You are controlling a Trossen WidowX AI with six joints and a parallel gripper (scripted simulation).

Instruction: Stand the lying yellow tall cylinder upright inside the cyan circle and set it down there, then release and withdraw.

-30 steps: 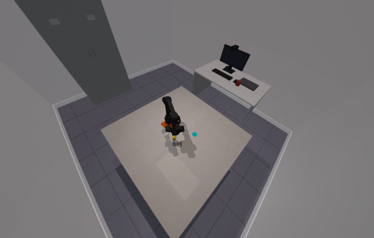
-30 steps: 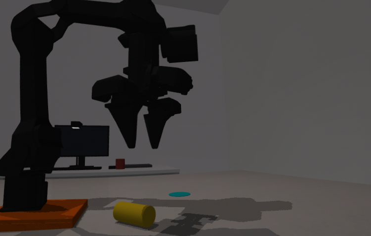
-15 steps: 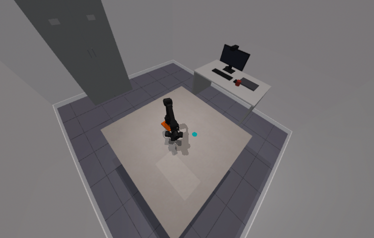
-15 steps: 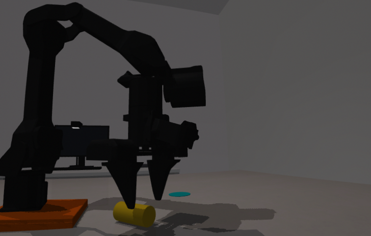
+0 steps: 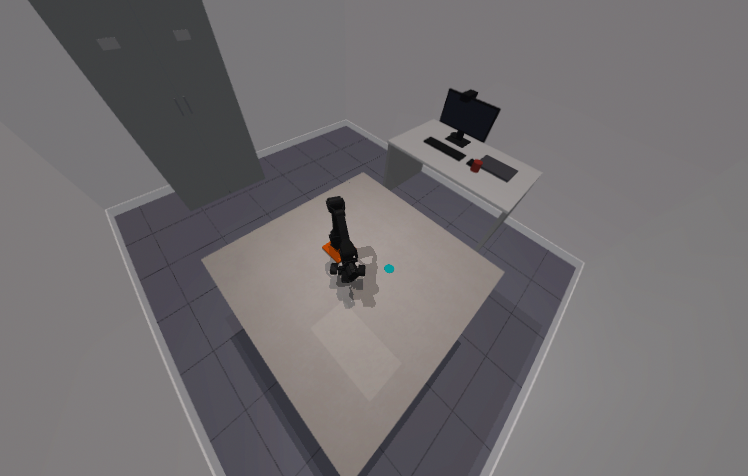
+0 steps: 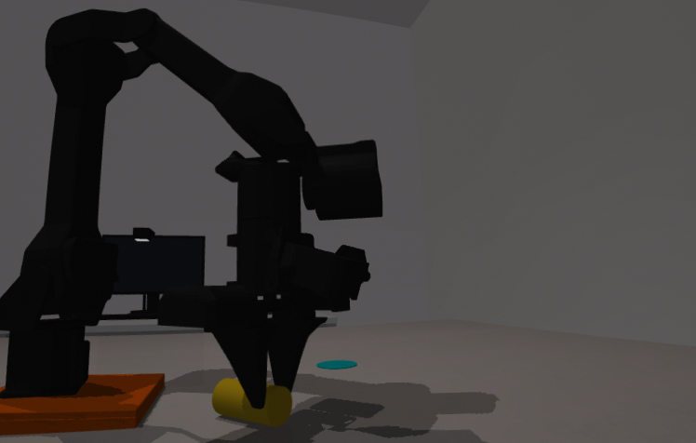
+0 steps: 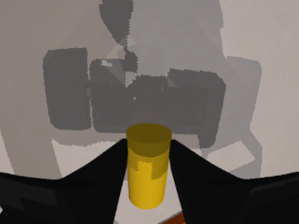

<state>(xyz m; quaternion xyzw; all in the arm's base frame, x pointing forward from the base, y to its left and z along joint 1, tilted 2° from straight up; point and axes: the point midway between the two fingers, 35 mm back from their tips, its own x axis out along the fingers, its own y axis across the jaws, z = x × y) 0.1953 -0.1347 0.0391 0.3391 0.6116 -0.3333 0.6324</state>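
Right now the cyan circle is 20 cm to the left of my gripper tip, 16 cm ahead of it and 2 cm below it. From my gripper tip the other things lie so: yellow tall cylinder 2 cm to the left, 1 cm behind.
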